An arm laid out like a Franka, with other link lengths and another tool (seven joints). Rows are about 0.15 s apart.
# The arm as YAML. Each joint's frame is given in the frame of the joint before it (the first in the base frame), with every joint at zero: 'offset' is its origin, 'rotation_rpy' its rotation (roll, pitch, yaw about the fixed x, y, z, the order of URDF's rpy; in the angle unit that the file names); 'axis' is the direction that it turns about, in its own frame. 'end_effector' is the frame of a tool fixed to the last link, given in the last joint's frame.
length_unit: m
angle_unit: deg
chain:
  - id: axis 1
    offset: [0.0, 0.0, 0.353]
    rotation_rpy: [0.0, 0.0, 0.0]
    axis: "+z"
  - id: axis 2
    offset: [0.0, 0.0, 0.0]
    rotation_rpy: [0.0, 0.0, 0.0]
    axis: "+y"
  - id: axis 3
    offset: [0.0, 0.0, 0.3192]
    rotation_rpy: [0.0, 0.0, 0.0]
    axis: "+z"
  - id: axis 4
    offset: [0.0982, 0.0, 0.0]
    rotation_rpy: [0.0, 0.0, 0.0]
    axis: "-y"
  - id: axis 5
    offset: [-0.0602, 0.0, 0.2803]
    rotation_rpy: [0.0, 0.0, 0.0]
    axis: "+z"
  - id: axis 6
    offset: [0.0, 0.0, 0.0]
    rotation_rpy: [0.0, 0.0, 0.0]
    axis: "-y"
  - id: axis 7
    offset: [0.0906, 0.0, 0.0]
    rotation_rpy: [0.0, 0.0, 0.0]
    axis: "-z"
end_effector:
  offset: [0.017, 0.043, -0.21]
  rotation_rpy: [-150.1, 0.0, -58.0]
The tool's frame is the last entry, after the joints.
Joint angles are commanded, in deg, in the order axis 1, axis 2, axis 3, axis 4, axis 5, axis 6, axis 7. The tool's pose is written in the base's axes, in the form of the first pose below.
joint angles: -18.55, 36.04, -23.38, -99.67, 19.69, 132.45, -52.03
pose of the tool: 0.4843 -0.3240 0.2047 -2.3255 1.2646 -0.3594
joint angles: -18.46, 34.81, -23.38, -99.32, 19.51, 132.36, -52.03
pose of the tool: 0.4890 -0.3250 0.2185 -2.3269 1.2490 -0.3902
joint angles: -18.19, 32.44, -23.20, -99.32, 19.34, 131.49, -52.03
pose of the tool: 0.4941 -0.3205 0.2405 -2.3195 1.2238 -0.4194
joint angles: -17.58, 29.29, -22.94, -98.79, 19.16, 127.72, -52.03
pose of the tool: 0.4976 -0.3056 0.2694 -2.2998 1.1875 -0.4094
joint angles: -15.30, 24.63, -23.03, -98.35, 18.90, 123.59, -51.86
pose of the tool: 0.5058 -0.2778 0.3124 -2.2884 1.1152 -0.4132
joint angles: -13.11, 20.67, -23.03, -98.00, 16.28, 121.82, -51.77
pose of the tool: 0.5099 -0.2587 0.3484 -2.3315 1.0286 -0.4337
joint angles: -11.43, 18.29, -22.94, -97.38, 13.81, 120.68, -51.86
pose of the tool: 0.5124 -0.2453 0.3713 -2.3773 0.9574 -0.4444
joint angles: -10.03, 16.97, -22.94, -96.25, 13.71, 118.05, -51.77
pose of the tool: 0.5150 -0.2287 0.3872 -2.3768 0.9190 -0.4283
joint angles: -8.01, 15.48, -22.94, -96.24, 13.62, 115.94, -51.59
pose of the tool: 0.5159 -0.2059 0.3981 -2.3767 0.8760 -0.3995
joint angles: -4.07, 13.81, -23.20, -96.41, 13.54, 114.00, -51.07
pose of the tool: 0.5205 -0.1682 0.4098 -2.3835 0.8045 -0.3641
